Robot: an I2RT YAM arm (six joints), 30 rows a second.
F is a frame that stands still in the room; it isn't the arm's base.
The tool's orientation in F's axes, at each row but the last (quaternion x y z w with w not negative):
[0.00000 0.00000 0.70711 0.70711]
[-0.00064 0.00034 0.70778 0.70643]
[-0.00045 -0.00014 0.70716 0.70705]
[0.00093 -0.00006 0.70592 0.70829]
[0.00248 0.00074 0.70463 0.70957]
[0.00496 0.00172 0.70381 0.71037]
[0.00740 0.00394 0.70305 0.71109]
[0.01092 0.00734 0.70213 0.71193]
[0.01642 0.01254 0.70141 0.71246]
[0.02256 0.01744 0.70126 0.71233]
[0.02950 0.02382 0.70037 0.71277]
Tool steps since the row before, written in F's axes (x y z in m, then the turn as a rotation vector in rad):
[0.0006 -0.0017 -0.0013 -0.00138 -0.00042 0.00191]
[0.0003 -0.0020 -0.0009 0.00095 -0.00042 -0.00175]
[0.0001 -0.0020 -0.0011 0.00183 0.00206 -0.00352]
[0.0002 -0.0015 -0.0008 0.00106 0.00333 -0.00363]
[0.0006 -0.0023 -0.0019 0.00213 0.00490 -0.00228]
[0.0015 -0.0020 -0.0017 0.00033 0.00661 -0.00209]
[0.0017 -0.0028 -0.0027 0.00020 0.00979 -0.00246]
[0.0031 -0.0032 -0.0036 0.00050 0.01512 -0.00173]
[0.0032 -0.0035 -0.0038 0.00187 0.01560 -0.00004]
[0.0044 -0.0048 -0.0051 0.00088 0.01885 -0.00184]
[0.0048 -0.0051 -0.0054 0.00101 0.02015 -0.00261]
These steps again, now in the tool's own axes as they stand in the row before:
[-0.0017 -0.0006 -0.0013 -0.00042 0.00138 0.00191]
[-0.0020 -0.0003 -0.0009 -0.00042 -0.00095 -0.00175]
[-0.0020 -0.0001 -0.0011 0.00206 -0.00183 -0.00352]
[-0.0015 -0.0002 -0.0008 0.00333 -0.00105 -0.00363]
[-0.0023 -0.0006 -0.0019 0.00491 -0.00211 -0.00228]
[-0.0020 -0.0015 -0.0017 0.00660 -0.00029 -0.00212]
[-0.0028 -0.0018 -0.0027 0.00978 -0.00013 -0.00251]
[-0.0032 -0.0032 -0.0035 0.01512 -0.00034 -0.00180]
[-0.0035 -0.0034 -0.0036 0.01563 -0.00163 -0.00005]
[-0.0048 -0.0048 -0.0048 0.01885 -0.00069 -0.00193]
[-0.0051 -0.0053 -0.0050 0.02015 -0.00086 -0.00270]

